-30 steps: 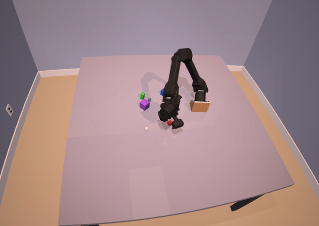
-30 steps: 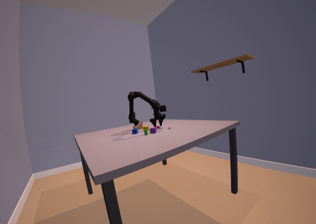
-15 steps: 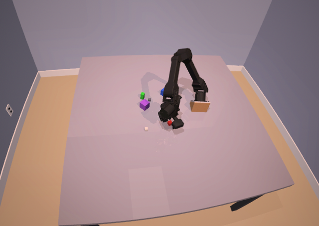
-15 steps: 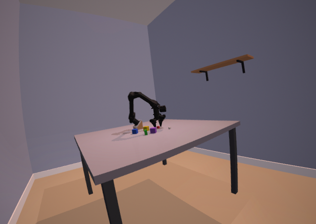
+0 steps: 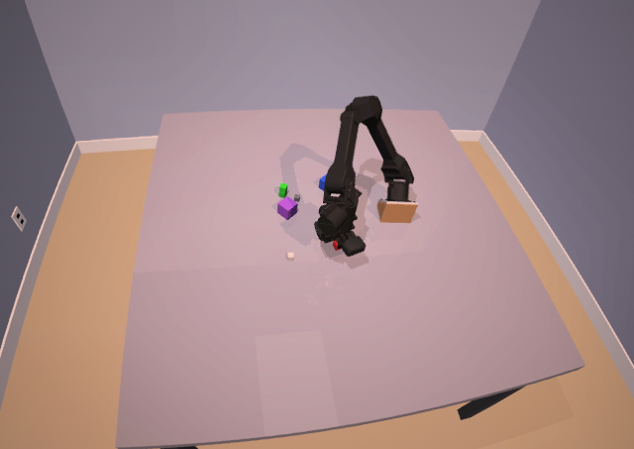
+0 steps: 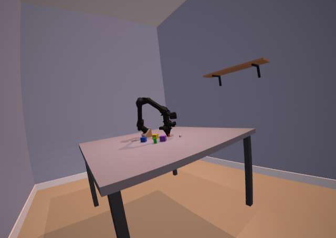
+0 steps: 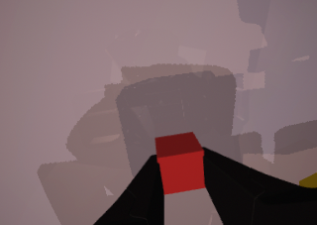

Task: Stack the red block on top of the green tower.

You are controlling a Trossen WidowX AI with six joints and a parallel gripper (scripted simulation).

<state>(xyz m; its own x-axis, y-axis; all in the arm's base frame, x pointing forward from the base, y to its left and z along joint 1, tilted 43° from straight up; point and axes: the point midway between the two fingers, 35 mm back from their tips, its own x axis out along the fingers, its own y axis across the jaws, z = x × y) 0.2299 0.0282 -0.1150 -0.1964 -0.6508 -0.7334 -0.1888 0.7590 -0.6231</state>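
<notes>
The grey block is 220 mm to the right of my gripper tip and 80 mm ahead of it. Round my gripper tip: white block 150 mm ahead, 10 mm to the left; then red block right at my gripper tip; then yellow cube 130 mm to the right, 40 mm behind, 10 mm above.
</notes>
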